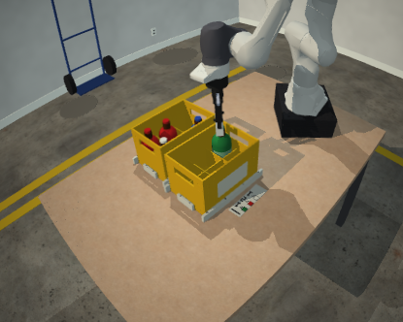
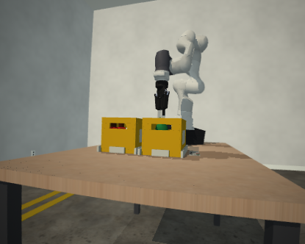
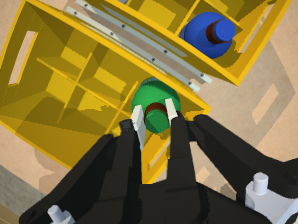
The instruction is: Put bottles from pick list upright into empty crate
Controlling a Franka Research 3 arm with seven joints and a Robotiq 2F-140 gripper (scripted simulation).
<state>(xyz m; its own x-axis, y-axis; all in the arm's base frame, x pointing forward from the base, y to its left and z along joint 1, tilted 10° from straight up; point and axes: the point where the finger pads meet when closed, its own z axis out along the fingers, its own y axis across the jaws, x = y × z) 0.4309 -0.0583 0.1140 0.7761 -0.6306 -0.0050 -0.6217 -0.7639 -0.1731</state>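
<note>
The green bottle is 80 mm below my hand. From my hand the other things lie so: red-label bottle 100 mm ahead, 210 mm to the right, 110 mm below; then white-capped bottle 170 mm ahead, 110 mm to the right, 110 mm below; then blue-label bottle 130 mm to the right, 110 mm below.
</note>
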